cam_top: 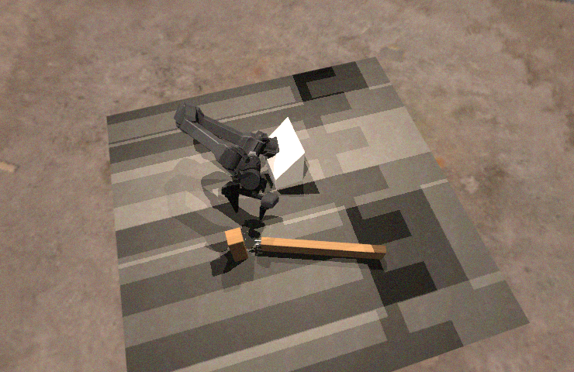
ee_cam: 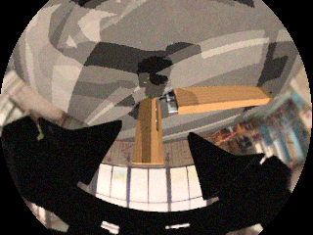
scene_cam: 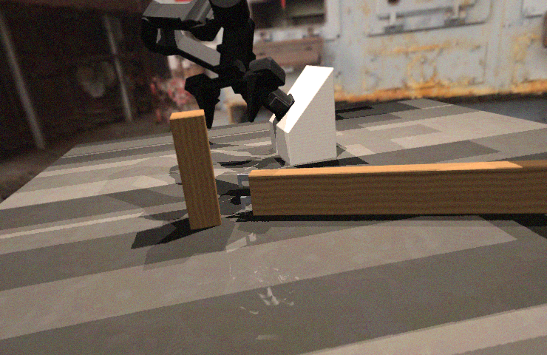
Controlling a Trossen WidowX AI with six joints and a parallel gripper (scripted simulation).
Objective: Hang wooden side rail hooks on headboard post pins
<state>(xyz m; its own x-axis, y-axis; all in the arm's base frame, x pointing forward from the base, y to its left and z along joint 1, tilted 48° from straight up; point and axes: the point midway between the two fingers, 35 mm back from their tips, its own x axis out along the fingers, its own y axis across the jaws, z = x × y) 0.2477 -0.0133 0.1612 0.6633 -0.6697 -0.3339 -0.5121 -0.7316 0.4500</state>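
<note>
Right now the headboard post is 80 mm ahead of my gripper tip, 50 mm to the right of it and 50 mm below it.
</note>
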